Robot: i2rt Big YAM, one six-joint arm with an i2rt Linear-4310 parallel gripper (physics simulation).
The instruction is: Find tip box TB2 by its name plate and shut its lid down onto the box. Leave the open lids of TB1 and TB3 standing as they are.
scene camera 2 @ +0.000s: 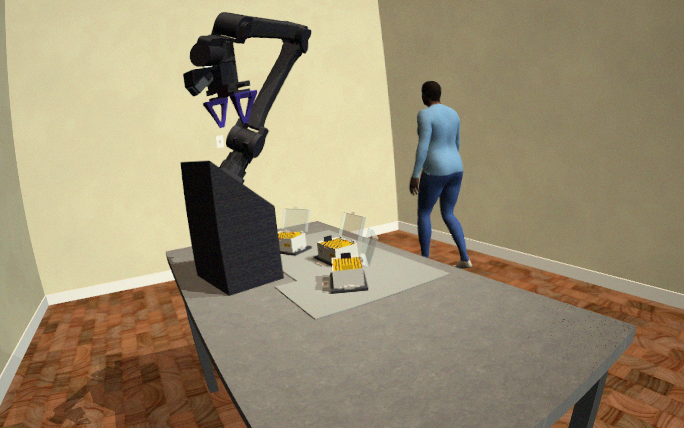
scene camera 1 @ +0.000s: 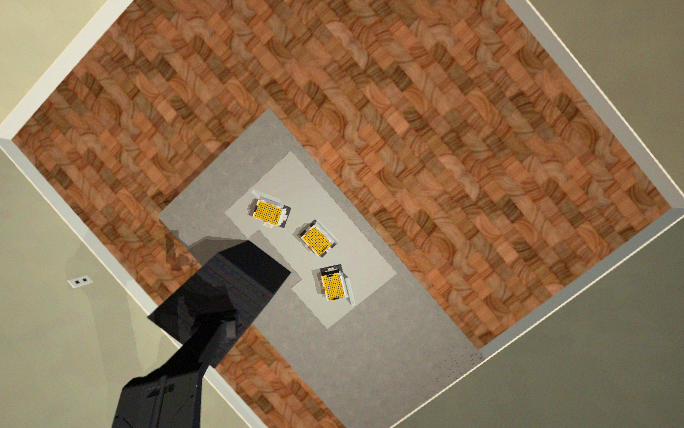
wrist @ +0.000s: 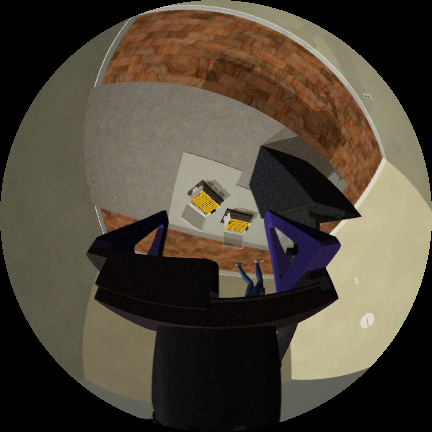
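Seen in the pictures: gripper, fingertip midpoint: (scene camera 2: 233, 125) (wrist: 215, 215); arm's base, origin of the base link: (scene camera 2: 227, 180) (scene camera 1: 224, 318) (wrist: 305, 214).
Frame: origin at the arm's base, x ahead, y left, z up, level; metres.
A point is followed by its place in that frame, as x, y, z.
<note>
Three white tip boxes with yellow tip racks stand on a pale mat (scene camera 1: 370, 267) {0.484, -0.213, -0.325} (scene camera 2: 312, 302) {0.158, -0.271, -0.326} (wrist: 192, 167) {0.185, -0.303, -0.326}, each with a clear lid standing open. The first box (scene camera 1: 269, 211) (scene camera 2: 293, 244) {0.233, 0.198, -0.289} is farthest back in scene camera 2; in the wrist view the right finger mostly hides it. The middle box (scene camera 1: 317, 240) {0.350, 0.038, -0.269} (scene camera 2: 336, 251) (wrist: 237, 224) {0.341, 0.037, -0.269} is between the others. The third box (scene camera 1: 332, 286) {0.293, -0.180, -0.269} (scene camera 2: 348, 278) (wrist: 205, 202) {0.292, -0.180, -0.269} is nearest scene camera 2. Name plates are too small to read, so I cannot tell which is TB2. My gripper (scene camera 2: 233, 124) {0.004, -0.294, 0.154} (wrist: 215, 215) {0.004, -0.294, 0.154} is open and empty, high above the table.
A tall black pedestal (scene camera 1: 254, 267) {0.090, 0.089, -0.165} (scene camera 2: 242, 237) {0.018, -0.078, -0.165} (wrist: 295, 185) {-0.043, -0.102, -0.007} stands on the grey table (scene camera 1: 383, 348) {0.322, -0.601, -0.329} (scene camera 2: 403, 353) {0.240, -0.626, -0.329} (wrist: 145, 130) {0.108, -0.569, -0.328} beside the mat, with the arm over it. A person (scene camera 2: 439, 146) (wrist: 252, 280) in a blue top stands on the floor beyond the table.
</note>
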